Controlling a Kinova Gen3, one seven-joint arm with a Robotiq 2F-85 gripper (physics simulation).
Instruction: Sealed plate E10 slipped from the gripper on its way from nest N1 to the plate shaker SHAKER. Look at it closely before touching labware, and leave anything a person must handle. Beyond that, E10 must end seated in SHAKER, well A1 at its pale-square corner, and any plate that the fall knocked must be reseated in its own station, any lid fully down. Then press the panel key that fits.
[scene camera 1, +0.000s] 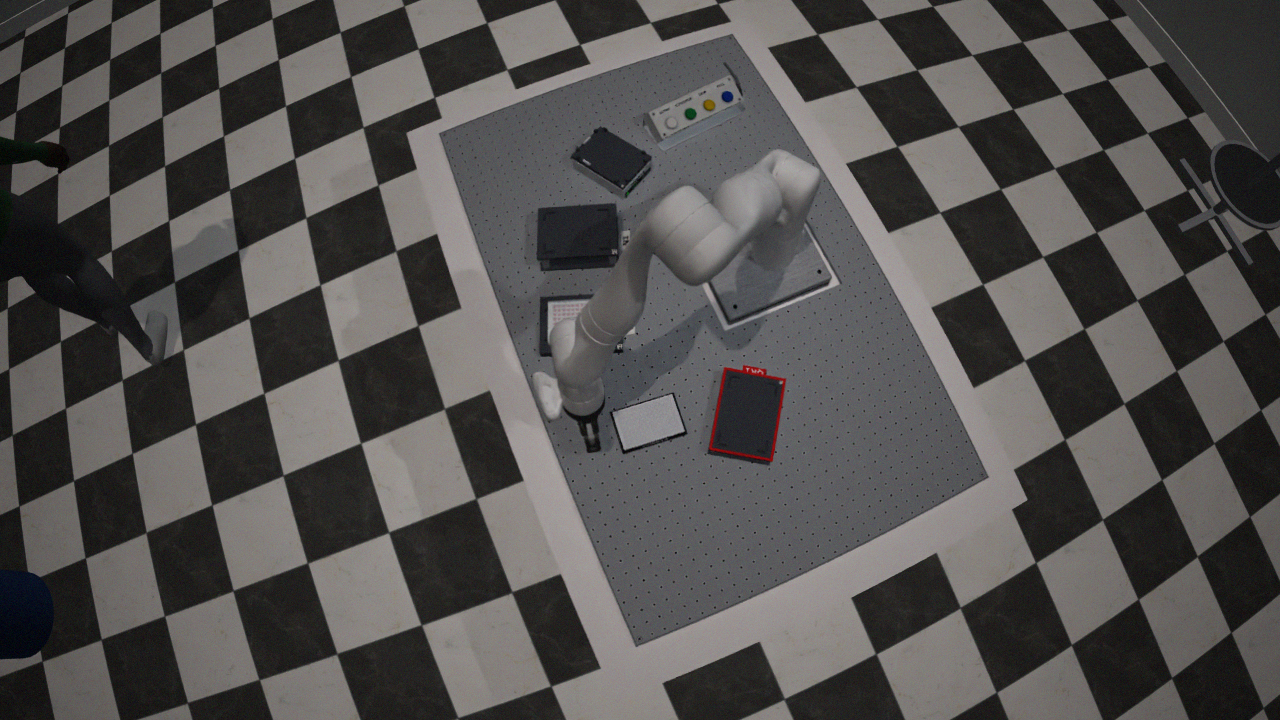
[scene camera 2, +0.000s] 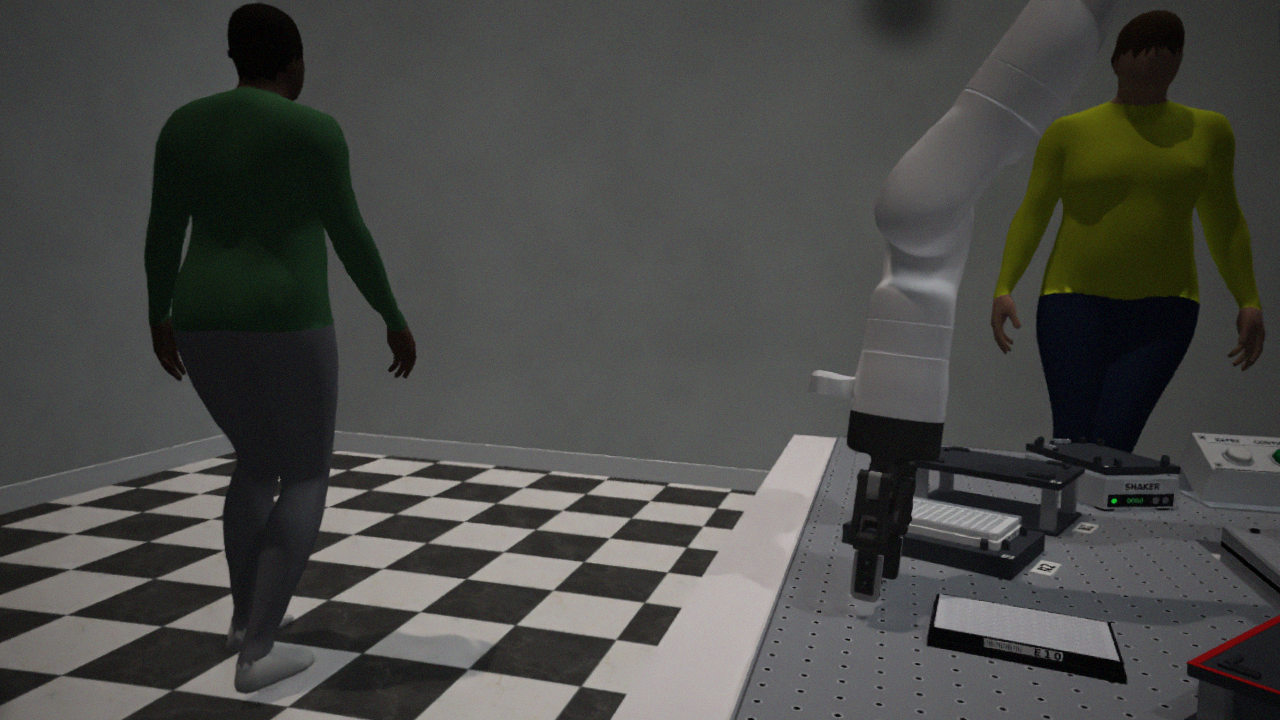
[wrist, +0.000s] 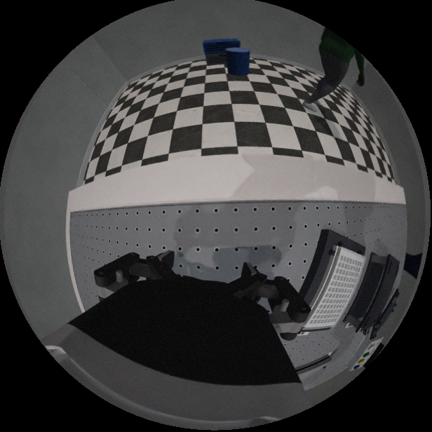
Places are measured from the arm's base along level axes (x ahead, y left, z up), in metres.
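Pixels of known places: gripper, fingertip midpoint: (scene camera 1: 587, 423) (scene camera 2: 874, 587); arm's base, link origin: (scene camera 1: 772, 250).
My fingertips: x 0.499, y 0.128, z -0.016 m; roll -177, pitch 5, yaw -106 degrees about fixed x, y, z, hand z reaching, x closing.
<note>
Ahead of a thing's pixels: the offset from my fingertips to its middle. "*": to the spot under its first point.
Plate E10 {dx -0.101, dy +0.054, dz -0.006 m} (scene camera 1: 648, 422) (scene camera 2: 1024, 631) lies on the perforated table, white top up, its barcode and label facing scene camera 2. My gripper (scene camera 1: 591, 443) (scene camera 2: 878, 573) (wrist: 207, 264) is open and empty, above the table beside E10, on the table-edge side. A pale plate {dx -0.084, dy -0.186, dz +0.020 m} (scene camera 1: 565, 311) (scene camera 2: 966, 522) (wrist: 336, 289) sits on dark nest N2 {dx -0.084, dy -0.186, dz +0.002 m} (scene camera 2: 975, 557) (wrist: 320, 255); I cannot tell whether it is fully seated. SHAKER {* dx -0.315, dy -0.472, dz +0.042 m} (scene camera 1: 613, 159) (scene camera 2: 1141, 490) bears no plate and shows a green light. The key panel {dx -0.544, dy -0.515, dz +0.029 m} (scene camera 1: 660, 136) (scene camera 2: 1203, 483) has white, green, yellow and blue keys. E10 is hidden in the wrist view.
A dark raised stand (scene camera 1: 577, 231) (scene camera 2: 1002, 465) stands between N2 and SHAKER. A red-rimmed dark station {dx -0.268, dy +0.139, dz +0.009 m} (scene camera 1: 747, 416) stands on E10's other side. A person in green (scene camera 2: 250, 214) (wrist: 337, 47) and one in yellow (scene camera 2: 1127, 205) are beyond the table. A blue bin (wrist: 238, 61) stands on the floor.
</note>
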